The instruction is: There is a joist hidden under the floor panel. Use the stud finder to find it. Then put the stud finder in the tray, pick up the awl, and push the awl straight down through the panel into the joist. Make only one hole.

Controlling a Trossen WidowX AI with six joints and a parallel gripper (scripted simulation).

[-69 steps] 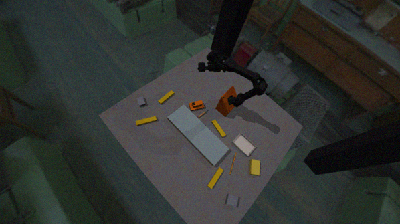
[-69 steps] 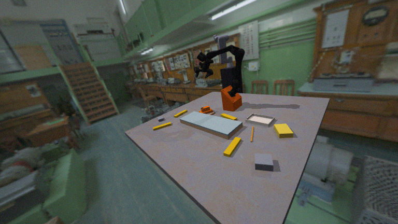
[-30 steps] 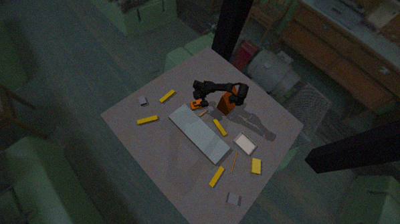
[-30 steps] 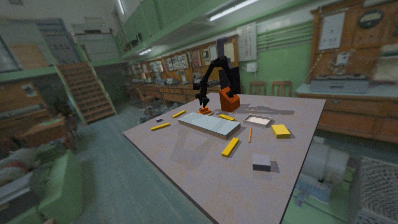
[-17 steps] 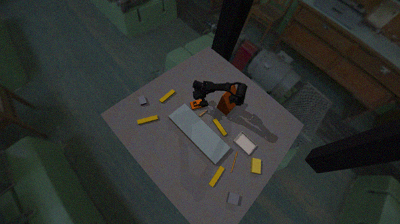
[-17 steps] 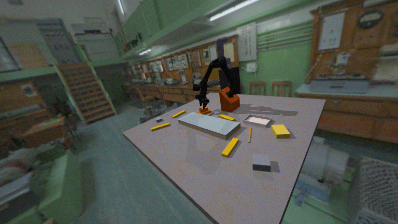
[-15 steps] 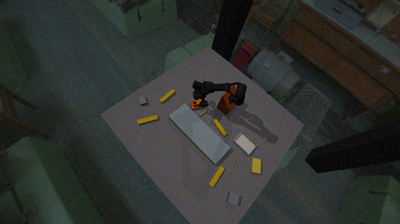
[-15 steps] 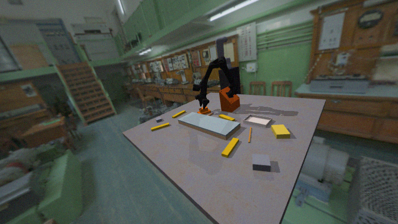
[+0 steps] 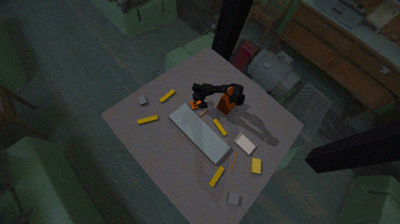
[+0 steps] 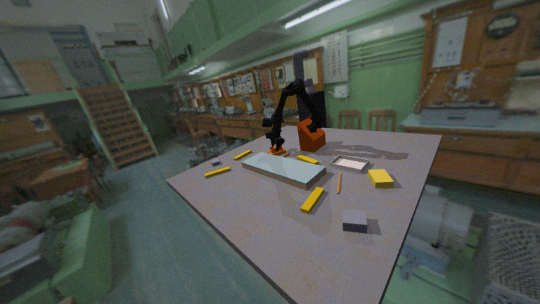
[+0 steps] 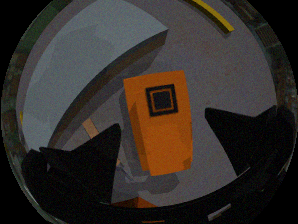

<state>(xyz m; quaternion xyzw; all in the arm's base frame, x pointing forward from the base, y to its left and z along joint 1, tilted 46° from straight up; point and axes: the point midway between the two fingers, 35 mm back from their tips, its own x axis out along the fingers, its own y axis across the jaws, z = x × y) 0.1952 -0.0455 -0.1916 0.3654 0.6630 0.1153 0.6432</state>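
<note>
Right now my gripper tip is 1 cm below the stud finder. Round my gripper tip: thin orange stick (7 cm ahead, 56 cm to the left, 4 cm below); then awl (3 cm behind, 10 cm to the left, 3 cm below); then tray (10 cm behind, 51 cm to the left, 2 cm below).
</note>
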